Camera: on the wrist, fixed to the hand. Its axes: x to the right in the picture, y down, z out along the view.
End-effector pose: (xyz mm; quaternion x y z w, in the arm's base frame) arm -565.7 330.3 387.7 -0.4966 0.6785 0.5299 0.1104
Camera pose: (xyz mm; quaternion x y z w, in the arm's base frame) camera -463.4 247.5 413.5 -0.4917 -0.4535 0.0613 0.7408
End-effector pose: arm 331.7 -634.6 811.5 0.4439 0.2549 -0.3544 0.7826
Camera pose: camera 261.6 -546.2 739.0 0.3077 -0.1686 0.9085 0.2269
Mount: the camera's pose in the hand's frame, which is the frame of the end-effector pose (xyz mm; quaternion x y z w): -20.7 -60.7 -117.8 0.0317 -0.3226 -0.9447 0.0508
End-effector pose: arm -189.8 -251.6 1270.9 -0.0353 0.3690 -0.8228 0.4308
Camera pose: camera -262.6 -146.8 1229.6 0.6021 0.1797 0.4491 0.6352
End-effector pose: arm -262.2 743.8 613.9 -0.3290 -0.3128 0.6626 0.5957
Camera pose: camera -130.0 731.6 594.9 0.5114 -0.4978 -0.4130 0.5657
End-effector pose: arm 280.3 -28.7 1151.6 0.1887 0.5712 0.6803 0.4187
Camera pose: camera 227.2 -118.1 1066.9 -0.2973 0.0938 -0.4399 0.8422
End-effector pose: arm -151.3 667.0 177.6 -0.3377 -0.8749 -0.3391 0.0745
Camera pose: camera -186.1 547.1 226.6 -0.7023 0.3982 -0.0491 0.5881
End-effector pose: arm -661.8 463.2 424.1 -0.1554 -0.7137 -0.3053 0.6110
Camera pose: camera -602.1 346.2 397.0 -0.5872 0.3898 0.5199 0.4827
